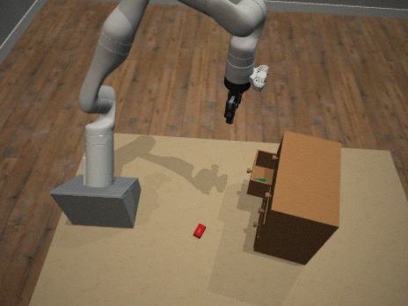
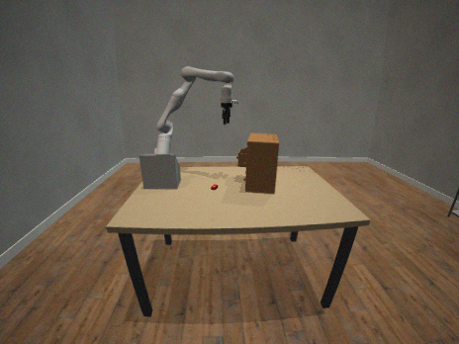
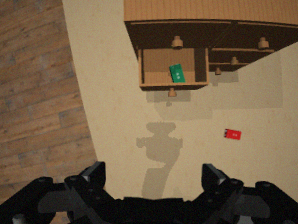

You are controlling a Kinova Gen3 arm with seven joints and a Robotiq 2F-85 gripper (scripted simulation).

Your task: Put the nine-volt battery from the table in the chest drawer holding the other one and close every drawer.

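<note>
Now: hand 70 mm past the red nine-volt battery, 230 mm to the left of it and 380 mm above it. Round my hand: green nine-volt battery: 140 mm ahead, 80 mm to the right, 270 mm below.
</note>
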